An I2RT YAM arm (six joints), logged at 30 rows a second.
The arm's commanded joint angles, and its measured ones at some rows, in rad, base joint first. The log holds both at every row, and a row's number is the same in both.
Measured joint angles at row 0:
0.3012 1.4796 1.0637 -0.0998 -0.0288 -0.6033
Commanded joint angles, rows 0 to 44:
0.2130 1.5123 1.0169 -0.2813 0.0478 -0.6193
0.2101 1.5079 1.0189 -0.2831 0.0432 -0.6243
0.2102 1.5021 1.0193 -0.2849 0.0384 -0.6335
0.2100 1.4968 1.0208 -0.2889 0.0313 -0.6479
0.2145 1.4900 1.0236 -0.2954 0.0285 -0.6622
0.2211 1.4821 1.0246 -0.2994 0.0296 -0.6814
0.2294 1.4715 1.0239 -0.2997 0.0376 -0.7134
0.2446 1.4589 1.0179 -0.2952 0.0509 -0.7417
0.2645 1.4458 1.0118 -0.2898 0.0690 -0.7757
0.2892 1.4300 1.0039 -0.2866 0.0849 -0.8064
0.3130 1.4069 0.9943 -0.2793 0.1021 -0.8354
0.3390 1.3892 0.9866 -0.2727 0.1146 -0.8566
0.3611 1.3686 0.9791 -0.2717 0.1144 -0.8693
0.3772 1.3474 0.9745 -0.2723 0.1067 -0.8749
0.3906 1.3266 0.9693 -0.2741 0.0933 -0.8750
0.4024 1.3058 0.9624 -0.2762 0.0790 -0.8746
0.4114 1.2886 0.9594 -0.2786 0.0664 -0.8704
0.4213 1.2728 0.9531 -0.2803 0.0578 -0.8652
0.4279 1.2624 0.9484 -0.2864 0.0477 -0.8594
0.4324 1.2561 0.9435 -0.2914 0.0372 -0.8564
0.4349 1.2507 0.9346 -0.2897 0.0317 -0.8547
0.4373 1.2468 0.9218 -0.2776 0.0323 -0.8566
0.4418 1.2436 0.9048 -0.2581 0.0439 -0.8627
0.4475 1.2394 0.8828 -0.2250 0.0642 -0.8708
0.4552 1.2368 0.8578 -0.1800 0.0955 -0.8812
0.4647 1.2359 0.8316 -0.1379 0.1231 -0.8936
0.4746 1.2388 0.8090 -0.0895 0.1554 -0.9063
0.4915 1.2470 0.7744 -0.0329 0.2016 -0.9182
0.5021 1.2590 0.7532 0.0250 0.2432 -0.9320
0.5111 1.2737 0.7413 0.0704 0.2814 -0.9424
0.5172 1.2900 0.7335 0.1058 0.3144 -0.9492
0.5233 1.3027 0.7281 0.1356 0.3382 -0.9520
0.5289 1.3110 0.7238 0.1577 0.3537 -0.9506
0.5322 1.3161 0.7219 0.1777 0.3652 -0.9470
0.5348 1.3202 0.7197 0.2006 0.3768 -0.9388
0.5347 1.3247 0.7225 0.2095 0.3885 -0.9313
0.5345 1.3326 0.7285 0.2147 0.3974 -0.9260
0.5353 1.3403 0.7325 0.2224 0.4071 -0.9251
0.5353 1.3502 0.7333 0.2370 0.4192 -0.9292
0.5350 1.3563 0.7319 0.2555 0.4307 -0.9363
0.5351 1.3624 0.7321 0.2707 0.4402 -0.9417
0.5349 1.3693 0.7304 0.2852 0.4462 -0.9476
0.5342 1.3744 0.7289 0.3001 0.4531 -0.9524
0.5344 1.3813 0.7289 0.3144 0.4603 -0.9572
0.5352 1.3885 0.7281 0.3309 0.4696 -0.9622
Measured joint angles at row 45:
0.5381 1.3613 0.7437 0.2245 0.3859 -0.9524
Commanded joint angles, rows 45 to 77:
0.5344 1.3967 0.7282 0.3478 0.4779 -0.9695
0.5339 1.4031 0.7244 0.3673 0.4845 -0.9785
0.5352 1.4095 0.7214 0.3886 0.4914 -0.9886
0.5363 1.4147 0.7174 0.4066 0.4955 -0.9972
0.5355 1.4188 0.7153 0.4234 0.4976 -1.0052
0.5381 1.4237 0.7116 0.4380 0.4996 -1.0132
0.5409 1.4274 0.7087 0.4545 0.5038 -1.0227
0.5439 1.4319 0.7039 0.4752 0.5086 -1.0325
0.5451 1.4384 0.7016 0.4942 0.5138 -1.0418
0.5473 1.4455 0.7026 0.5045 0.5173 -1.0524
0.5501 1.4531 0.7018 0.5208 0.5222 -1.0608
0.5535 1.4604 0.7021 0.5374 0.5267 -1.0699
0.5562 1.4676 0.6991 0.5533 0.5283 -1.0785
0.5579 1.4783 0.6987 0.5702 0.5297 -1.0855
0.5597 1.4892 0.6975 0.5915 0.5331 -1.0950
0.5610 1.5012 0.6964 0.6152 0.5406 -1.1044
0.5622 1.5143 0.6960 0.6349 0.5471 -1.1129
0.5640 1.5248 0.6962 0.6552 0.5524 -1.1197
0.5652 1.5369 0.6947 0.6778 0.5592 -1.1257
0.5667 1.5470 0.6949 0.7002 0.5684 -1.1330
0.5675 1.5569 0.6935 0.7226 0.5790 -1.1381
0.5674 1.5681 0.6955 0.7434 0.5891 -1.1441
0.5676 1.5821 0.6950 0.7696 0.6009 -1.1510
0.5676 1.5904 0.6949 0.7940 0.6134 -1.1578
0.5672 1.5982 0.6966 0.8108 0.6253 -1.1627
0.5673 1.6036 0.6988 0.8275 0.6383 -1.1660
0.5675 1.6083 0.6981 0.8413 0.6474 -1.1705
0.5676 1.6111 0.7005 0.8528 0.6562 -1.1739
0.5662 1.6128 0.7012 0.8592 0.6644 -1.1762
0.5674 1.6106 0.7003 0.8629 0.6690 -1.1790
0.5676 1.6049 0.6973 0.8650 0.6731 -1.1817
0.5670 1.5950 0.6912 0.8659 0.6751 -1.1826
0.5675 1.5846 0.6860 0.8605 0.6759 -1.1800
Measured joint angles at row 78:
0.5594 1.6073 0.7013 0.7479 0.6273 -1.1633
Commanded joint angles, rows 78 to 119:
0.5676 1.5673 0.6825 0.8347 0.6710 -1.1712
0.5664 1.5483 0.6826 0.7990 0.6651 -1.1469
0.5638 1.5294 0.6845 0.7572 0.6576 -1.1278
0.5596 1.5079 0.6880 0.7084 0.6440 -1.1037
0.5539 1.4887 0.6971 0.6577 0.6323 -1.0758
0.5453 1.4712 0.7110 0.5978 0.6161 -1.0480
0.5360 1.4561 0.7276 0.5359 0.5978 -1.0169
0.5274 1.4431 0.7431 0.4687 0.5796 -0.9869
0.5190 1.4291 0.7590 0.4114 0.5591 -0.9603
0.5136 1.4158 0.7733 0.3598 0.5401 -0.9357
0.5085 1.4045 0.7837 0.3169 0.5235 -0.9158
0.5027 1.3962 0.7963 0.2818 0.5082 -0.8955
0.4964 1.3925 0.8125 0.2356 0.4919 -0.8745
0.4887 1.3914 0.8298 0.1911 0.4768 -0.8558
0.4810 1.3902 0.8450 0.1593 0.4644 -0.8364
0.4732 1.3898 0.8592 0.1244 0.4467 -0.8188
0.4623 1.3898 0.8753 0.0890 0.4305 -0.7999
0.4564 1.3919 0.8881 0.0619 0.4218 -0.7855
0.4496 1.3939 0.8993 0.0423 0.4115 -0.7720
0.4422 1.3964 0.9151 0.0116 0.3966 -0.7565
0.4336 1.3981 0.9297 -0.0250 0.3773 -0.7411
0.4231 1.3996 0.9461 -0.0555 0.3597 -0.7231
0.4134 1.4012 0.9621 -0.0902 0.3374 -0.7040
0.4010 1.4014 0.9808 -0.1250 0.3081 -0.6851
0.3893 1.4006 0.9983 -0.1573 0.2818 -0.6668
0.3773 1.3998 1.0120 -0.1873 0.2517 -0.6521
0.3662 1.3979 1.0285 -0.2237 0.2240 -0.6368
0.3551 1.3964 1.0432 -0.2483 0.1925 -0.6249
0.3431 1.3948 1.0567 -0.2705 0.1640 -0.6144
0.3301 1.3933 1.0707 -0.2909 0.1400 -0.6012
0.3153 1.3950 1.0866 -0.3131 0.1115 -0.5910
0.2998 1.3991 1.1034 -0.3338 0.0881 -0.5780
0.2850 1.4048 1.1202 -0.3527 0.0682 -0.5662
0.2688 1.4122 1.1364 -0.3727 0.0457 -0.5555
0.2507 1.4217 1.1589 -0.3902 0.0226 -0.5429
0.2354 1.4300 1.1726 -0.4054 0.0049 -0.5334
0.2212 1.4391 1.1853 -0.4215 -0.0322 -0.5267
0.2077 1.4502 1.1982 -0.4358 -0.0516 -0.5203
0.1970 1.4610 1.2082 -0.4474 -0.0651 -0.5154
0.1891 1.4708 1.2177 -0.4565 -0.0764 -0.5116
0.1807 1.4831 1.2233 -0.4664 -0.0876 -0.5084
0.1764 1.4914 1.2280 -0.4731 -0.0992 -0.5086
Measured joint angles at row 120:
0.2241 1.4483 1.1942 -0.3809 -0.0521 -0.5442
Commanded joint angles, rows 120 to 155:
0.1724 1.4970 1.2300 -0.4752 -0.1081 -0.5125
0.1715 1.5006 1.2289 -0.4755 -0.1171 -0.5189
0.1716 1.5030 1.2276 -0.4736 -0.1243 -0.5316
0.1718 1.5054 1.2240 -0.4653 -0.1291 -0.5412
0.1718 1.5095 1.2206 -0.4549 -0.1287 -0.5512
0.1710 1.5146 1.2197 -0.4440 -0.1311 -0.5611
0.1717 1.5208 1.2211 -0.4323 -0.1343 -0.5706
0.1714 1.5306 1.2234 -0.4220 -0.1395 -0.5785
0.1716 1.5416 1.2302 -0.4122 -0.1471 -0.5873
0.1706 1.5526 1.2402 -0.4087 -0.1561 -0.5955
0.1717 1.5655 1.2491 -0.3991 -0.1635 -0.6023
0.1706 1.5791 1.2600 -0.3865 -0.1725 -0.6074
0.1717 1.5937 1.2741 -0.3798 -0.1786 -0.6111
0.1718 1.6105 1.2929 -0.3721 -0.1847 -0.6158
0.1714 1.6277 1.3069 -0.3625 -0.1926 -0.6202
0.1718 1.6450 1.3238 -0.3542 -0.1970 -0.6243
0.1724 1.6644 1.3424 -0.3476 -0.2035 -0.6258
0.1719 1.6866 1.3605 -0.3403 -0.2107 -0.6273
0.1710 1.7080 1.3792 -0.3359 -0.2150 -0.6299
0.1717 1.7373 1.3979 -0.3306 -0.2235 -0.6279
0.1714 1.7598 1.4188 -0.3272 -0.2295 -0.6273
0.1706 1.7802 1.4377 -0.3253 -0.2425 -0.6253
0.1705 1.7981 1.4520 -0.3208 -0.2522 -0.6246
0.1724 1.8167 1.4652 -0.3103 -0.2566 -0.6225
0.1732 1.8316 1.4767 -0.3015 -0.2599 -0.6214
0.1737 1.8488 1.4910 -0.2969 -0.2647 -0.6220
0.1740 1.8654 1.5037 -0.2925 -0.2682 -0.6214
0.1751 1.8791 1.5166 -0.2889 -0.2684 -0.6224
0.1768 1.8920 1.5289 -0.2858 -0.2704 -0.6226
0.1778 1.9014 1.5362 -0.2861 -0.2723 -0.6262
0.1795 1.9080 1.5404 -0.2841 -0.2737 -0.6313
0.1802 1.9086 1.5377 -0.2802 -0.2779 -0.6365
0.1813 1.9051 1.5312 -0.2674 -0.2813 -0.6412
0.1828 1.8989 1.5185 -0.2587 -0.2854 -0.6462
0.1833 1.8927 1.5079 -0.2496 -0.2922 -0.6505
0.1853 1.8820 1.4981 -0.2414 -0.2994 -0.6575
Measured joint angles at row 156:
0.1913 1.8328 1.5459 -0.2897 -0.2520 -0.5266
